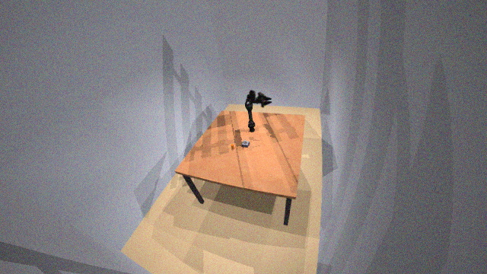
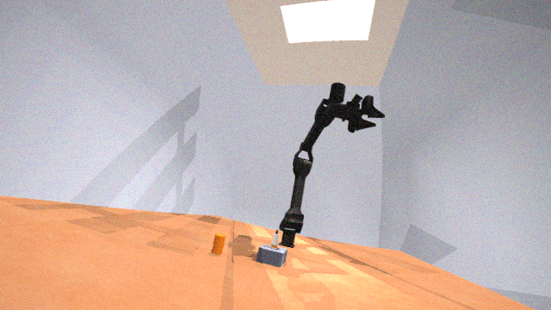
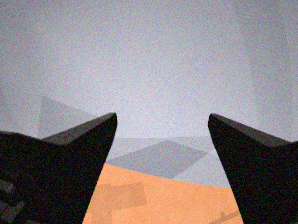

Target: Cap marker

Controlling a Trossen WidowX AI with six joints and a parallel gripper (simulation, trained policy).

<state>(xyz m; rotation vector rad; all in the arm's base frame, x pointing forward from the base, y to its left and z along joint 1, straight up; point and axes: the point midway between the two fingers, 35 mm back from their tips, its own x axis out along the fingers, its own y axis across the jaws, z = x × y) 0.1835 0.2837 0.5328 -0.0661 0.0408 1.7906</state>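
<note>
Now: gripper tip 510 mm above the orange cap, 440 mm to the left of it and 180 mm short of it. From my gripper tip the other things lie so: grey holder block: 510 mm below, 310 mm to the right, 110 mm ahead.
</note>
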